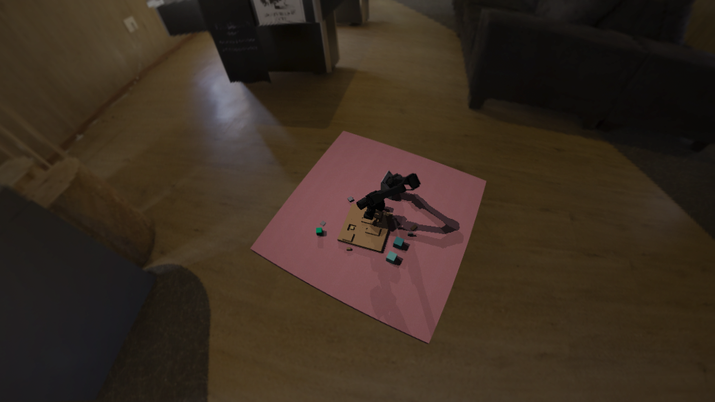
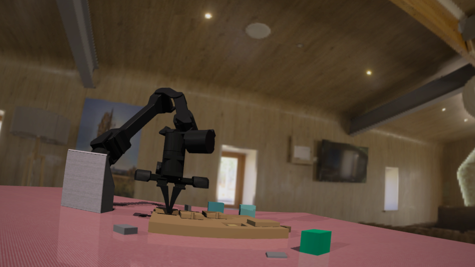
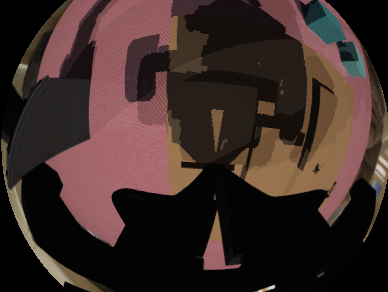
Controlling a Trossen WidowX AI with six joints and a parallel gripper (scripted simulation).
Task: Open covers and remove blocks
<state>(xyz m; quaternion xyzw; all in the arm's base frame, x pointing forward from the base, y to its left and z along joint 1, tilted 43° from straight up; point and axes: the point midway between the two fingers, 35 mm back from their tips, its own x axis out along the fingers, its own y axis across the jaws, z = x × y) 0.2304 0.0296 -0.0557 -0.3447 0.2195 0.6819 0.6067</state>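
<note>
Now: gripper tip 110 mm short of the puzzle board and 10 mm above it. Round my gripper tip: dark teal block 260 mm to the left, 120 mm ahead; grey piece 300 mm to the left, 10 mm below, 10 mm ahead; orange piece 300 mm to the left, 50 mm behind, 20 mm below.
</note>
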